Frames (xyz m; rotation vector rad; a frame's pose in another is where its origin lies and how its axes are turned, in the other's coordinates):
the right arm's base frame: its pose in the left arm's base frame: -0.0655 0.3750 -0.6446 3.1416 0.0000 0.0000
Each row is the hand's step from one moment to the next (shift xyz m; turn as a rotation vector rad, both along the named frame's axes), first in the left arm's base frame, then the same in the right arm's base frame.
Working: the left arm's base frame: its pose in the right arm's base frame: 0.0655 0.3750 -0.6446 3.1416 0.0000 0.0000

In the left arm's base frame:
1: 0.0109 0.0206 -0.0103 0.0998 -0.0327 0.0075
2: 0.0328 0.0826 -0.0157 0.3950 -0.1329 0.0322
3: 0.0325 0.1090 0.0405 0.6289 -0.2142 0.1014
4: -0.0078 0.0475 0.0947 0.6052 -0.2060 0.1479
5: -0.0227 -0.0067 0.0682 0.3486 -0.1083 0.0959
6: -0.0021 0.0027 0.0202 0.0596 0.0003 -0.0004
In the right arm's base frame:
1: 0.0109 -0.0206 0.0103 0.0998 0.0327 -0.0075
2: 0.0328 -0.0826 0.0157 0.3950 0.1329 -0.0322
3: 0.0325 -0.1090 -0.0405 0.6289 0.2142 -0.1014
4: -0.0078 -0.0475 -0.0947 0.6052 0.2060 -0.1479
5: -0.0227 0.0067 -0.0682 0.3486 0.1083 -0.0959
6: -0.0021 -0.0027 -0.0202 0.0596 -0.0003 0.0004

